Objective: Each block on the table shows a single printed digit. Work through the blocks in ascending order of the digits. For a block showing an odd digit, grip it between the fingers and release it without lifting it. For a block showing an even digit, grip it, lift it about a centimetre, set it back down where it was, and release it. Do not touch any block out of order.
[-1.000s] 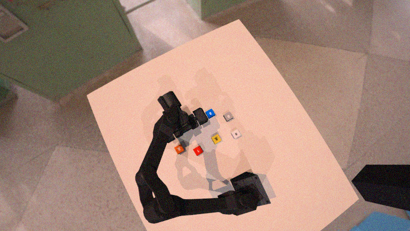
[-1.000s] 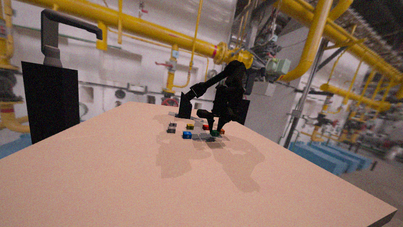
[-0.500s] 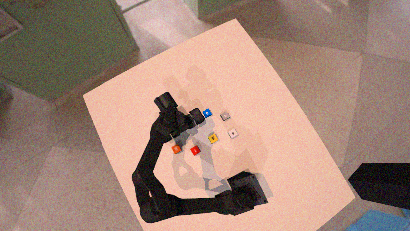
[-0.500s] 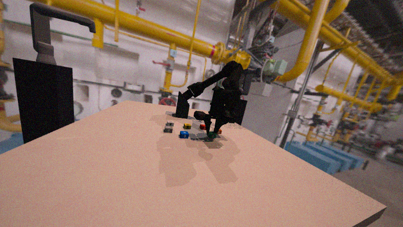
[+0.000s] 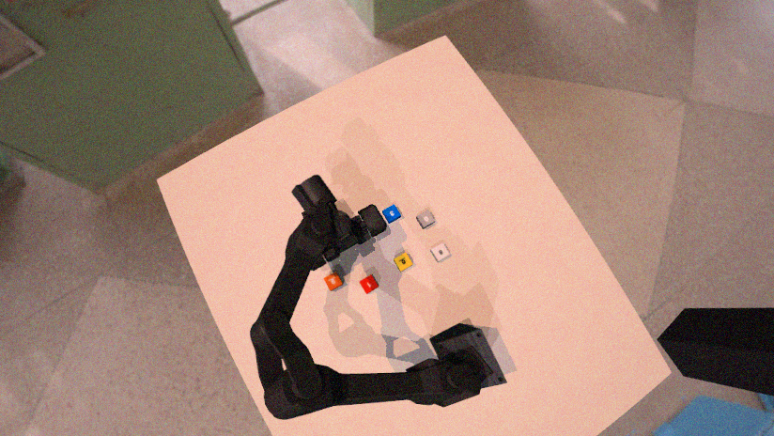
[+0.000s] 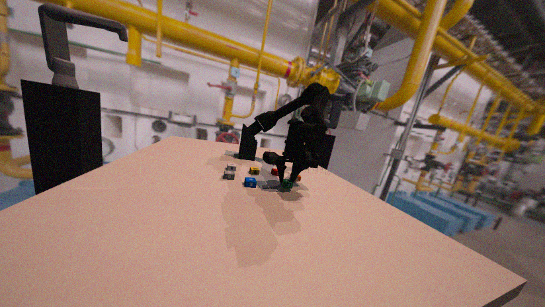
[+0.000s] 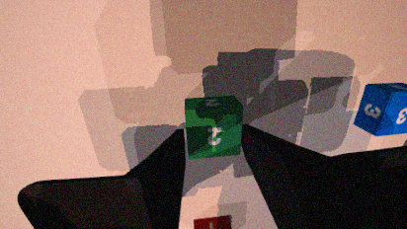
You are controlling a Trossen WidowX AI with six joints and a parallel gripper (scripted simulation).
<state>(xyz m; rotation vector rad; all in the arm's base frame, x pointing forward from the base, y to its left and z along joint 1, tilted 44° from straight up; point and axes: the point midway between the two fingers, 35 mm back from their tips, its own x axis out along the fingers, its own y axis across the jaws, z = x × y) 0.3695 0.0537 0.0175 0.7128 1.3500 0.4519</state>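
The green block is right at my gripper tip. Round my gripper tip: orange block 50 mm behind, 70 mm to the left; blue block 10 mm behind, 130 mm to the right; red block 110 mm behind, 10 mm to the left.
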